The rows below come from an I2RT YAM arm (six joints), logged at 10 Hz.
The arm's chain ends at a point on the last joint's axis. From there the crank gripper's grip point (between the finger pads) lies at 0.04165 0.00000 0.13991 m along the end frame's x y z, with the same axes.
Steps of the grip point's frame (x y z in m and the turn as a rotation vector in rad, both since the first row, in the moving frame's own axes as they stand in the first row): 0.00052 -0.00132 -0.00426 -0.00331 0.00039 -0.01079; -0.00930 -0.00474 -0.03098 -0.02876 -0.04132 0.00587; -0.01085 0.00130 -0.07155 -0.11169 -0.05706 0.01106; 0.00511 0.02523 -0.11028 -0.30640 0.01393 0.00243
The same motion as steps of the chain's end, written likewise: 0.00047 -0.00133 -0.00424 -0.00331 0.00039 -0.01079; -0.00347 -0.00901 -0.03252 -0.02876 -0.04132 0.00587; -0.00273 -0.01483 -0.07280 -0.11169 -0.05706 0.01106; 0.00325 -0.01698 -0.10316 -0.30640 0.01393 0.00243
